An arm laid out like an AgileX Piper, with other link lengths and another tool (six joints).
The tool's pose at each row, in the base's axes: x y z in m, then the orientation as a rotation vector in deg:
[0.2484 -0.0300 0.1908 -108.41 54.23 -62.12]
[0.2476 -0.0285 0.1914 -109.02 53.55 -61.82]
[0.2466 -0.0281 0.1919 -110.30 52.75 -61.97]
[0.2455 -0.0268 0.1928 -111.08 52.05 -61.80]
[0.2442 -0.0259 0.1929 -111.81 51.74 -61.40]
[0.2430 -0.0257 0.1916 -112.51 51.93 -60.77]
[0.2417 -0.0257 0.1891 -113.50 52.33 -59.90]
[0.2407 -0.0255 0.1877 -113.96 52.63 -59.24]
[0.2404 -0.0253 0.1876 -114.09 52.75 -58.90]
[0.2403 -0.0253 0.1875 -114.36 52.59 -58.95]
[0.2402 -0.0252 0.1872 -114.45 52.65 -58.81]
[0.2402 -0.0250 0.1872 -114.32 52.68 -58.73]
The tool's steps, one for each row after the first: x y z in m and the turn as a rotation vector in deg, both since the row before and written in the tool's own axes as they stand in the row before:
[-0.0014 -0.0010 -0.0006 -0.09 -0.55 -0.51]
[-0.0005 -0.0004 -0.0010 -0.51 -0.35 -1.12]
[-0.0012 -0.0011 -0.0010 -0.20 -0.47 -0.67]
[-0.0012 -0.0002 -0.0010 -0.39 -0.48 -0.36]
[-0.0011 0.0013 -0.0005 -0.64 -0.44 -0.02]
[-0.0015 0.0024 -0.0001 -0.98 -0.56 0.02]
[-0.0011 0.0013 -0.0002 -0.52 -0.40 0.17]
[-0.0003 0.0001 -0.0002 -0.17 -0.21 0.13]
[-0.0001 0.0001 0.0000 -0.12 -0.05 -0.24]
[-0.0002 0.0002 0.0001 -0.10 -0.08 0.04]
[-0.0002 -0.0001 0.0001 0.08 -0.04 0.12]

